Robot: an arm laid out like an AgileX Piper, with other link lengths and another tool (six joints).
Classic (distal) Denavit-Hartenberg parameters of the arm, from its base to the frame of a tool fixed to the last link. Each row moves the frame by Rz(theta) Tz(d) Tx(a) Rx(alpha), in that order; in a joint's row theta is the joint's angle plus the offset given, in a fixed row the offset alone. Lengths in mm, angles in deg.
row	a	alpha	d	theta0
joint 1	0	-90	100.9	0
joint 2	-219.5	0	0	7.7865
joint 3	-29	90	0	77.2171
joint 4	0	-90	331	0
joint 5	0	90	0	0
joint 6	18.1	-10.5	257.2	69.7
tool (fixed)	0	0	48.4	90
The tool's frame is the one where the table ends.
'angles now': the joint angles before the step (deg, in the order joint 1, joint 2, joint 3, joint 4, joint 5, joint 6). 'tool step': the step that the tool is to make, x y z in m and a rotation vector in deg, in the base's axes. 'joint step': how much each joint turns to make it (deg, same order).
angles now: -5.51, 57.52, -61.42, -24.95, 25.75, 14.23
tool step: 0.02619, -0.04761, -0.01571, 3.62, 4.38, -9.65
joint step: -0.39, 12.90, -12.10, -9.46, 8.22, 12.90
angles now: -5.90, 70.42, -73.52, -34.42, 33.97, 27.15
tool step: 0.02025, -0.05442, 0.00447, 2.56, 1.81, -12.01
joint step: -0.21, 14.42, -16.88, -7.69, 11.04, 10.44
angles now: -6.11, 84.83, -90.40, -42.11, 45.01, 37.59
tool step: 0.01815, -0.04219, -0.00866, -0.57, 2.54, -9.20
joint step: -0.02, 14.35, -15.92, -5.56, 9.10, 4.49
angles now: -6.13, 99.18, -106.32, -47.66, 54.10, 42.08
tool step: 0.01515, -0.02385, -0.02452, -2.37, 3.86, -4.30
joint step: 0.00, 10.66, -9.86, -3.75, 4.59, 0.29
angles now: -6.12, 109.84, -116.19, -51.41, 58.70, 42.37
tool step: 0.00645, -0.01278, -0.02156, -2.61, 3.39, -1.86
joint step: 0.14, 5.56, -3.70, -3.19, 1.89, -0.15
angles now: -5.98, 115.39, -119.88, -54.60, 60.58, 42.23
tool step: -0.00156, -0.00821, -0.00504, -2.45, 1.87, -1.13
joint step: 0.16, 1.77, -0.77, -2.79, 1.05, -0.02
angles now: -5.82, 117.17, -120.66, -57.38, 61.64, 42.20
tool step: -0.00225, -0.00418, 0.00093, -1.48, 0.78, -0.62
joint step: 0.12, 0.45, -0.10, -1.66, 0.58, 0.03
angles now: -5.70, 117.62, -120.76, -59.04, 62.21, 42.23
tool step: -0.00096, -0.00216, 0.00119, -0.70, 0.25, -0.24
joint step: 0.00, 0.12, 0.01, -0.76, 0.14, 0.04
